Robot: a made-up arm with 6 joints. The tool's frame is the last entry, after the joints.
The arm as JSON. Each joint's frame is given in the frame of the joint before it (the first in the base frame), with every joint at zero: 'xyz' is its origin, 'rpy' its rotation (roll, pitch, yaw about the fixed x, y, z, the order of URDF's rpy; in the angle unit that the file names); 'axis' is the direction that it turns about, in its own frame. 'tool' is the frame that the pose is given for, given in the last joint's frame.
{
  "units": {
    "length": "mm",
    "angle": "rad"
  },
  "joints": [
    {
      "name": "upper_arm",
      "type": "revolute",
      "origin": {
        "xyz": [
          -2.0,
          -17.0,
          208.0
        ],
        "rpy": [
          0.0,
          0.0,
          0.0
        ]
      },
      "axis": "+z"
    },
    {
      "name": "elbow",
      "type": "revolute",
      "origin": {
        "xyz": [
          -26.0,
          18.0,
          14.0
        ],
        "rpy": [
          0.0,
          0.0,
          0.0
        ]
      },
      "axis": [
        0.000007,
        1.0,
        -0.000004
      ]
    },
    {
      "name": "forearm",
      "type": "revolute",
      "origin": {
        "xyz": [
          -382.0,
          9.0,
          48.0
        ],
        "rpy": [
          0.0,
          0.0,
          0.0
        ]
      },
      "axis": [
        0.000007,
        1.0,
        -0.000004
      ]
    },
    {
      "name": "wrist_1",
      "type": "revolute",
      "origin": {
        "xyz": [
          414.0,
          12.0,
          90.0
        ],
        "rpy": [
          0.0,
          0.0,
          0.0
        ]
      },
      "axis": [
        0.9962,
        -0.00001,
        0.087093
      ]
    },
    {
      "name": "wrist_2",
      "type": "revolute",
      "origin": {
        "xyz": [
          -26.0,
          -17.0,
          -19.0
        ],
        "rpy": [
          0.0,
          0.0,
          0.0
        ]
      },
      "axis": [
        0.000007,
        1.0,
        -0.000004
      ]
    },
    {
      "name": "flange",
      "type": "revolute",
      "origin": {
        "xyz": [
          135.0,
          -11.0,
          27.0
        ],
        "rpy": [
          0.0,
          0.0,
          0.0
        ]
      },
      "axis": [
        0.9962,
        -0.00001,
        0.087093
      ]
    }
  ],
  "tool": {
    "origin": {
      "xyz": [
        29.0,
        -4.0,
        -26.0
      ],
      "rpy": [
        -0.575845,
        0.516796,
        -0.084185
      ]
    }
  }
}
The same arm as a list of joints. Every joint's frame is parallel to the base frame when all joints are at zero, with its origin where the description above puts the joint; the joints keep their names.
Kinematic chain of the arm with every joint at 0, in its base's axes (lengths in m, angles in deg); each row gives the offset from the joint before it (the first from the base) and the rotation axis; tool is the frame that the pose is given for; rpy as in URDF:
upper_arm: xyz -0.002 -0.017 0.208 axis +z
elbow: xyz -0.026 0.018 0.014 axis +y
forearm: xyz -0.382 0.009 0.048 axis +y
wrist_1: xyz 0.414 0.012 0.09 axis 0.9962 0 0.0871
wrist_2: xyz -0.026 -0.017 -0.019 axis +y
flange: xyz 0.135 -0.011 0.027 axis 0.9962 0 0.0871
tool: xyz 0.029 -0.004 -0.026 rpy -32.99 29.61 -4.82

